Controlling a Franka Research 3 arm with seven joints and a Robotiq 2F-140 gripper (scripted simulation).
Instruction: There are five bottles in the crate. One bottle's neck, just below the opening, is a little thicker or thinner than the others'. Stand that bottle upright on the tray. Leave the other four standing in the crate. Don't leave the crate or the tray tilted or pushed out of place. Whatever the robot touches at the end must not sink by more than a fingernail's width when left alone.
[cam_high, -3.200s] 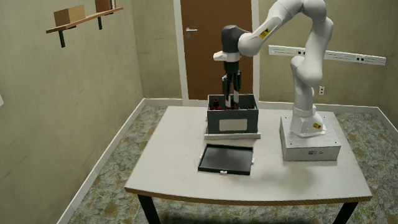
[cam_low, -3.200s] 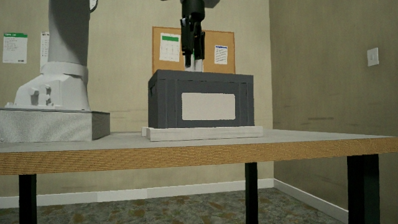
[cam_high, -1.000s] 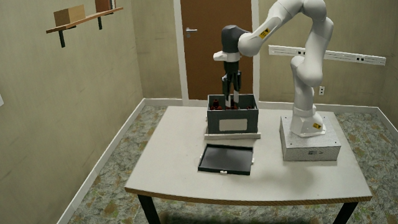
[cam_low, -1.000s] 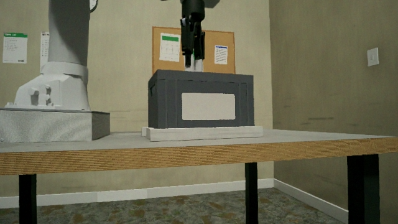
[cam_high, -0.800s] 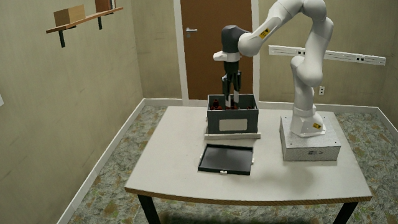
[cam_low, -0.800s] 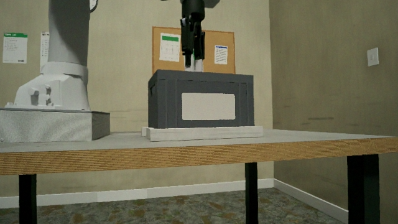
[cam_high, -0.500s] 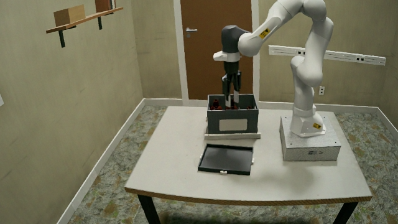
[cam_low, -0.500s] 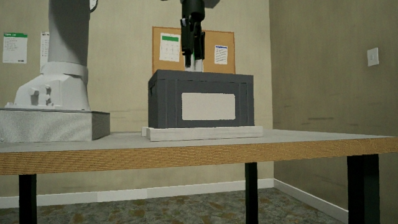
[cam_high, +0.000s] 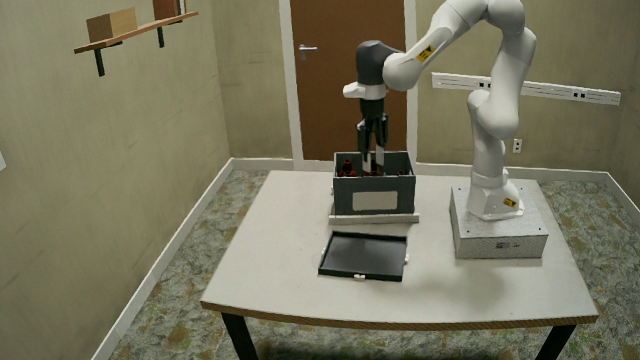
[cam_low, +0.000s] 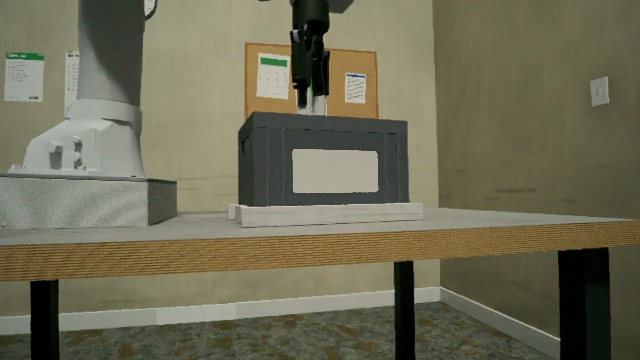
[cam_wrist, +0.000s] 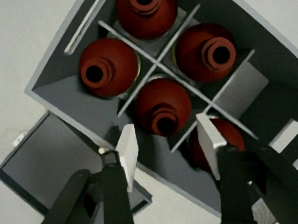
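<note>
Right now the dark grey crate is 4 cm to the right of my hand and 13 cm below it. Also, from my hand: dark tray 24 cm to the left, 20 cm below.
</note>
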